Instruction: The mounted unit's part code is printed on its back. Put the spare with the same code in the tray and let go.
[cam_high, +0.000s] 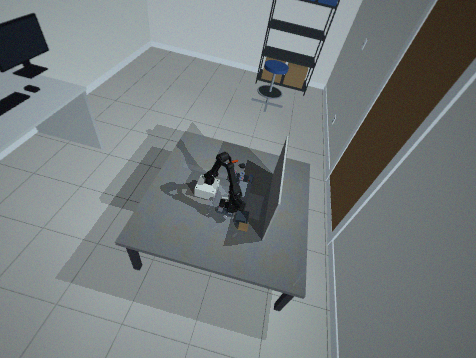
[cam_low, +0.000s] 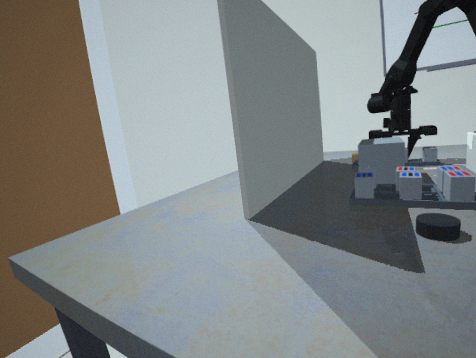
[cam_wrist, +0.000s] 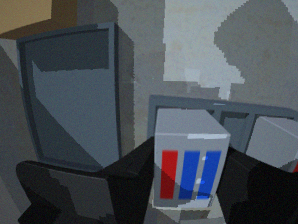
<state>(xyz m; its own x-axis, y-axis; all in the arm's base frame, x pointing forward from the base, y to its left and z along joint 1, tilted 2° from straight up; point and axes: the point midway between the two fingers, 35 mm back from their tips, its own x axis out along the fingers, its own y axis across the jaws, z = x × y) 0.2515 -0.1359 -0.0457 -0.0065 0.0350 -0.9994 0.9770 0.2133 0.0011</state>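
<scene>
Now: the blue-grey tray 10 cm ahead of my gripper tip and 1 cm below it. Round my gripper tip: grey spare block 2 cm above; then tan box 14 cm ahead, 8 cm to the right; then grey unit 3 cm ahead, 20 cm to the left, 3 cm above.
</scene>
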